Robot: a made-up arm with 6 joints.
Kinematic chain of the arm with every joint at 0, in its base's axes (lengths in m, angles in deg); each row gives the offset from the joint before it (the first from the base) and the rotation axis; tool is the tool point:
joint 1: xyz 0 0 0.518 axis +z
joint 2: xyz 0.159 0 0 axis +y
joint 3: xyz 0 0 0.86 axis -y
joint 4: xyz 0 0 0.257 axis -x
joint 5: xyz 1.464 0 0 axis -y
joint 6: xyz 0.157 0 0 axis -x
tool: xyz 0 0 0
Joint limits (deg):
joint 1: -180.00..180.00
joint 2: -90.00..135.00
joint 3: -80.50..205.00
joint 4: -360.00..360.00
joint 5: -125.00..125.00
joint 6: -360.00..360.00
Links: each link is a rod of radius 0.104 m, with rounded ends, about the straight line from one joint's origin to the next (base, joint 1, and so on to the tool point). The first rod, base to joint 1, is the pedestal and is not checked.
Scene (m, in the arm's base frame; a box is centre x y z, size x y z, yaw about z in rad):
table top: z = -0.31
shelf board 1: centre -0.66 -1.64 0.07 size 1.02 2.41 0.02 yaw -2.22
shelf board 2: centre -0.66 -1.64 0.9 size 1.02 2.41 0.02 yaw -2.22
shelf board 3: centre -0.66 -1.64 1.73 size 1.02 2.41 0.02 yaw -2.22
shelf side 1: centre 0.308 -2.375 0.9 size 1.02 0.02 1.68 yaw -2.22
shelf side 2: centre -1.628 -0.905 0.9 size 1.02 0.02 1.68 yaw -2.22
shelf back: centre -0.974 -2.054 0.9 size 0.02 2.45 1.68 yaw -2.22
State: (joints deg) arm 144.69 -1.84 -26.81 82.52 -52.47 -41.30
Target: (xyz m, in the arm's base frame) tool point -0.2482 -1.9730 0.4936
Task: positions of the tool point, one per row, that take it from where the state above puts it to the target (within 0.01 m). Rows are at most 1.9 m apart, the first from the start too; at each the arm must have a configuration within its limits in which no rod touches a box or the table.
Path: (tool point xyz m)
1: -1.5200 1.2427 0.8997
2: -1.7382 1.3879 0.7344
3: -1.8918 1.4659 0.4817
4: -1.9546 1.4645 0.1931
5: -1.2482 1.5366 1.9096
6: -0.0890 0.4028 2.6499
7: 0.4429 -0.9881 1.9282
8: 0.2458 -1.3220 0.4937
9: 0.0425 -1.7075 0.5192
10: -0.2483 -1.9730 0.4934

